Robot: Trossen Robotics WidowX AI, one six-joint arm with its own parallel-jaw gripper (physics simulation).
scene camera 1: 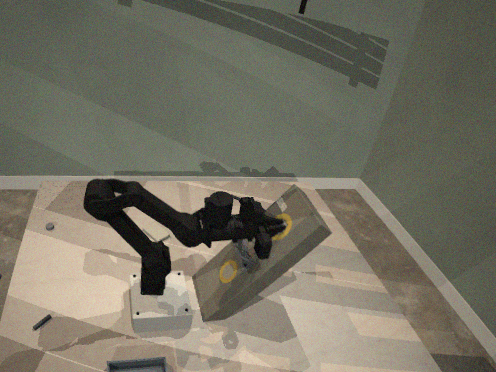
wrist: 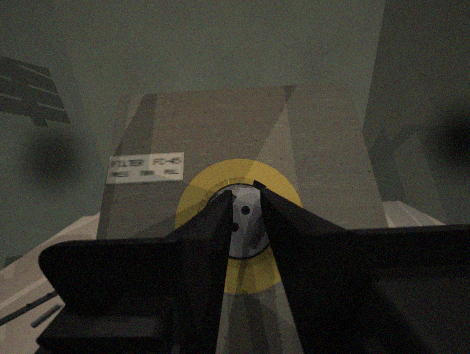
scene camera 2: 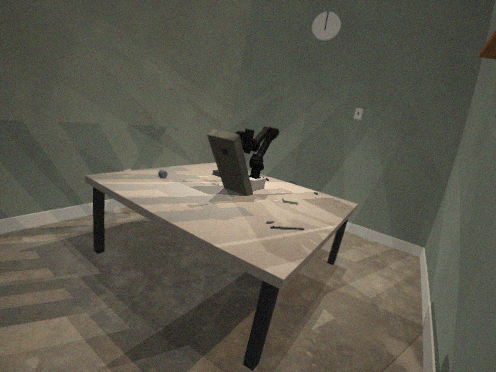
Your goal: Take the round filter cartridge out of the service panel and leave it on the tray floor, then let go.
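Observation:
The service panel (scene camera 1: 300, 240) (scene camera 2: 230, 167) (wrist: 225, 120) is a tilted grey-brown box standing on the table. The round filter cartridge (wrist: 247, 222) sits in it, its grey face inside a yellow ring (wrist: 187, 210) (scene camera 1: 289, 219). My gripper (scene camera 1: 284, 225) (wrist: 246, 195) is in front of this face, its fingers partly open with a narrow gap and nothing held between them. The fingers hide parts of the face on both sides; contact cannot be told. The tray (scene camera 1: 136, 360) shows in part at the bottom edge of scene camera 1's view.
A second yellow ring (scene camera 1: 222, 274) is lower on the panel. A white label (wrist: 145, 167) is left of the cartridge. The arm's white base (scene camera 1: 160, 322) stands beside the panel. A small grey ball (scene camera 1: 50, 226), a dark rod (scene camera 1: 42, 322) and a thin stick (scene camera 2: 287, 228) lie on the table.

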